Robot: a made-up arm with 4 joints.
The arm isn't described. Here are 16 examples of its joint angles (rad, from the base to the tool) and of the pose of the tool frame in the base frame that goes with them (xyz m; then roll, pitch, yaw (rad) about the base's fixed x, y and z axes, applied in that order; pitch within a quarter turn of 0, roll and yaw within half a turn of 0).
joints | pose
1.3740 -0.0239 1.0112 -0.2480 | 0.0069 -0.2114 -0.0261 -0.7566 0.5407 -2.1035
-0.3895 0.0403 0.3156 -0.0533 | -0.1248 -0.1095 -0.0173 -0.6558 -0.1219 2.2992
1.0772 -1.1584 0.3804 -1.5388 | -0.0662 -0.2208 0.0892 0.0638 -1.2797 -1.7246
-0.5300 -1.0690 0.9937 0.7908 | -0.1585 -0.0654 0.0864 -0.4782 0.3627 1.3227
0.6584 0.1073 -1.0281 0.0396 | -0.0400 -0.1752 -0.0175 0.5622 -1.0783 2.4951
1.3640 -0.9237 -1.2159 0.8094 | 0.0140 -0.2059 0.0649 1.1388 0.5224 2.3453
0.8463 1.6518 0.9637 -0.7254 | -0.0579 -0.0453 -0.0420 -2.9274 0.9769 2.3555
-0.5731 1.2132 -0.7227 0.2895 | -0.0125 -0.0947 -0.0386 -1.1501 -0.4963 2.6374
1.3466 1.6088 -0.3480 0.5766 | -0.0482 -0.0726 -0.0320 -1.7324 -0.2043 -1.7796
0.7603 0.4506 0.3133 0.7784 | -0.0403 -0.1752 -0.0480 -1.2365 -0.4392 2.9784
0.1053 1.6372 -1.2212 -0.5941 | -0.0013 -0.0569 -0.0087 -0.9171 -0.0687 -1.9240
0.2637 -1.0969 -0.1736 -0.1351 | -0.1172 -0.1584 0.0852 0.8066 -0.4019 1.9730
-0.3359 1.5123 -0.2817 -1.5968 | -0.0095 -0.0669 -0.0378 0.1217 0.6360 -1.7305
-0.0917 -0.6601 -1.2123 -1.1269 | -0.1153 -0.1370 0.0370 2.8803 -1.0697 -0.4085
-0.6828 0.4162 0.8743 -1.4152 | -0.0928 -0.0693 -0.0595 0.2025 0.6033 -2.9077
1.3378 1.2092 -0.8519 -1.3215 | -0.0347 -0.1043 -0.0322 -0.6838 0.0987 -0.3672
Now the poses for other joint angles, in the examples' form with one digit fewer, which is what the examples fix.
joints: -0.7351 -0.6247 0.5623 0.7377
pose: -0.152 -0.055 0.044 -0.476 0.044 1.046
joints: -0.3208 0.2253 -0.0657 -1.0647
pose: -0.108 -0.108 -0.025 -0.547 -0.260 -2.865
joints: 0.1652 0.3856 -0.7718 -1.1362
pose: -0.071 -0.138 -0.025 -1.038 -0.618 -1.910
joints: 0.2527 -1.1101 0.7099 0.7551
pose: -0.138 -0.166 0.093 -0.205 0.327 2.015
